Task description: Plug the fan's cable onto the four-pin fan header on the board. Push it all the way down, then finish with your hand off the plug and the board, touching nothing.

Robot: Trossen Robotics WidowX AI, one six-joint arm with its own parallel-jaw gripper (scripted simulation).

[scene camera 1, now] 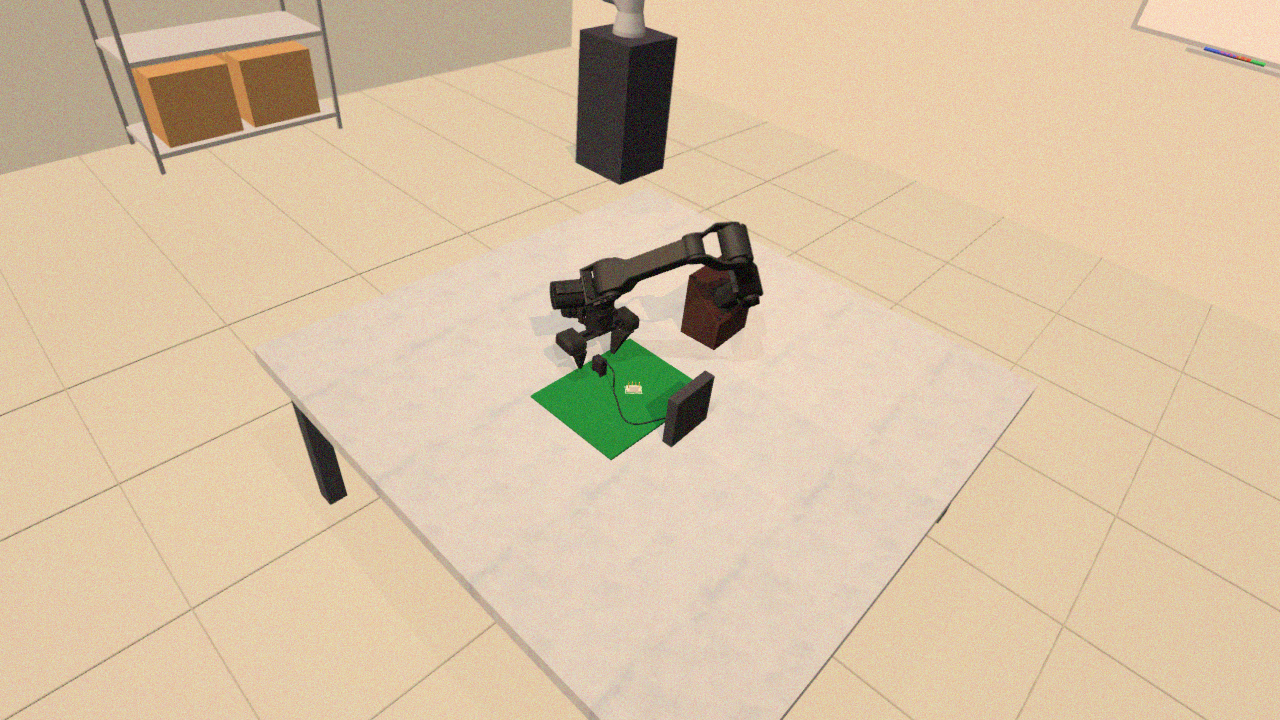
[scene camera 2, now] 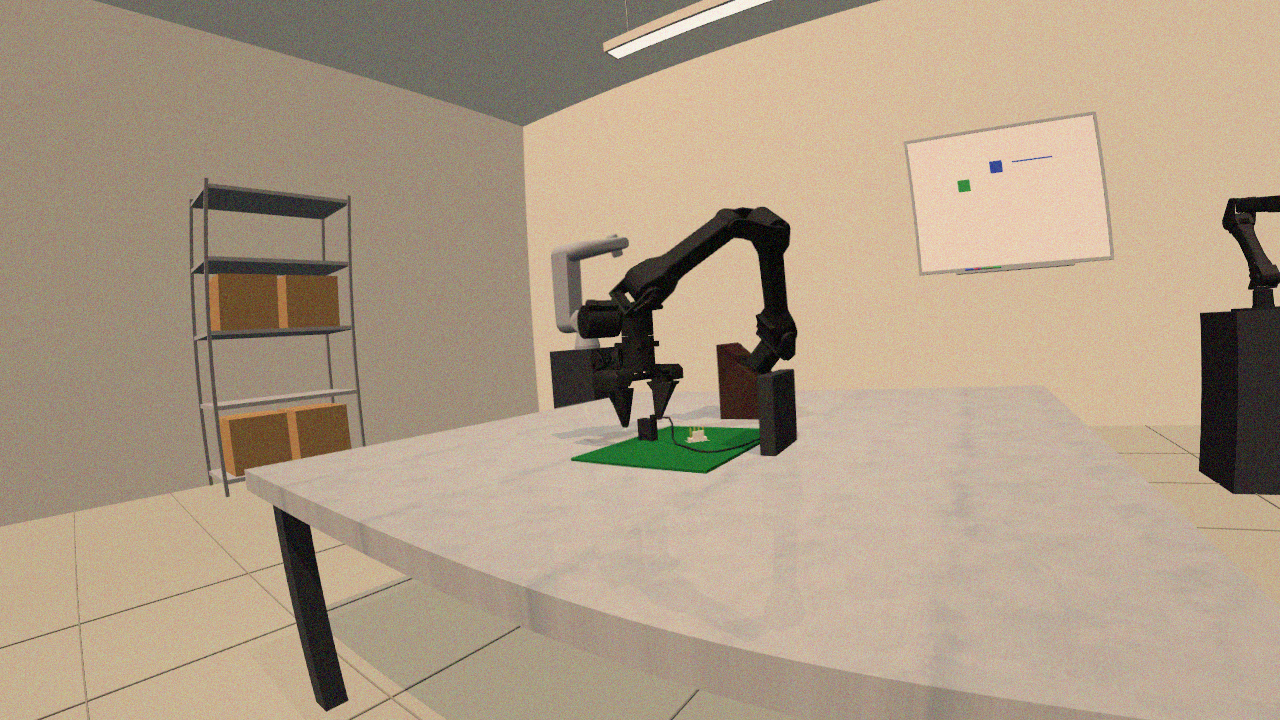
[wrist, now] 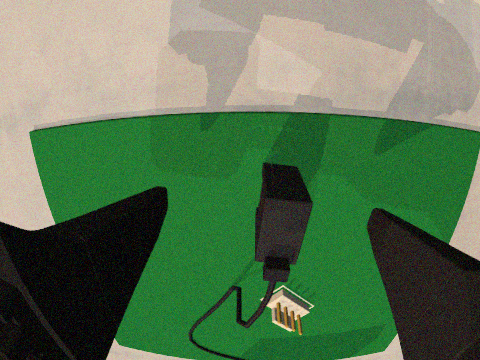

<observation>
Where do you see a black plug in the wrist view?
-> At 284,208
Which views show my gripper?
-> Scene camera 1, scene camera 2 and the wrist view: all of them.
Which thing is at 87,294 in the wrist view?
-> My gripper.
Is my gripper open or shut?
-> Open.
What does my gripper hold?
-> Nothing.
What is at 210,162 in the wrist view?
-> A green board.
</observation>
